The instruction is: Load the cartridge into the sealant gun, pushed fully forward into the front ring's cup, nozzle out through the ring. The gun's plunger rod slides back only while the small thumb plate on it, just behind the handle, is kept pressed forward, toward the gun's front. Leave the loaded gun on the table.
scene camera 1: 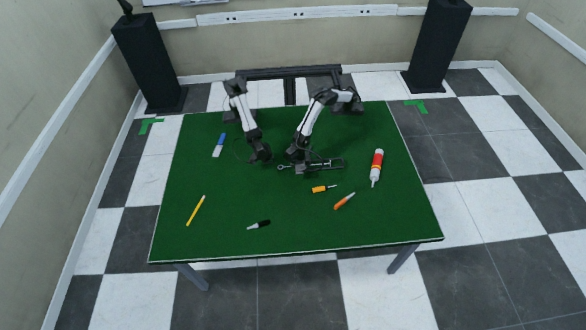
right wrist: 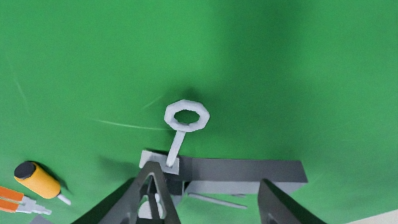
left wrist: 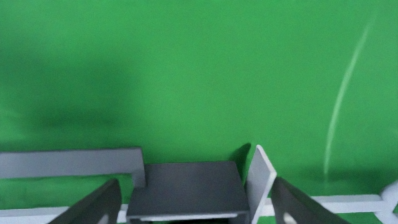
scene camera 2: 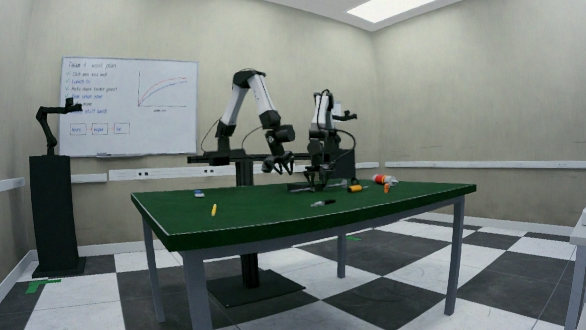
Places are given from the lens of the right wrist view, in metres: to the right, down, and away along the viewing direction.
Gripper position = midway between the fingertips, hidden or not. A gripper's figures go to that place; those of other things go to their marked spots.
my right gripper [right wrist: 198,188]: 0.00, 0.04, 0.10
sealant gun [right wrist: 201,175]: 0.00, 0.08, 0.24
